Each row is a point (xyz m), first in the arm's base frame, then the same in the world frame.
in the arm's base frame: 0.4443 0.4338 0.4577
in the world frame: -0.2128 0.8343 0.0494
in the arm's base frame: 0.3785 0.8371 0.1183
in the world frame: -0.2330 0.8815 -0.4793
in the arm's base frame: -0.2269 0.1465 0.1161
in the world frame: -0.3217 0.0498 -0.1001
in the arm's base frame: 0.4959 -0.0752 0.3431
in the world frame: 0.1187 0.5424 0.3318
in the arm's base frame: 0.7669 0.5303 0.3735
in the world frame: 0.0076 1.0923 -0.0235
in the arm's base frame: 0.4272 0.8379 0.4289
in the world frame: -0.3882 1.0374 -0.2546
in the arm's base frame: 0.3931 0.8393 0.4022
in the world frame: -0.3952 1.0029 -0.2799
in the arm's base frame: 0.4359 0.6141 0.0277
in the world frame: -0.0405 0.7635 -0.3781
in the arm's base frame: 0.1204 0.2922 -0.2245
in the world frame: 0.0473 0.2546 -0.3825
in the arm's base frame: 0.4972 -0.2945 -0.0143
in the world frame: 0.4331 0.2825 0.2346
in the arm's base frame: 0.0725 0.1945 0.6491
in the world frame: -0.4662 0.5016 0.2886
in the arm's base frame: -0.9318 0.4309 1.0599
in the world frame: -1.4830 0.0569 0.2462
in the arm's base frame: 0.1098 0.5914 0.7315
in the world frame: -0.6693 0.7833 0.0763
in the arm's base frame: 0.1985 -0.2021 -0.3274
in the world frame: 0.3827 -0.0052 -0.0978
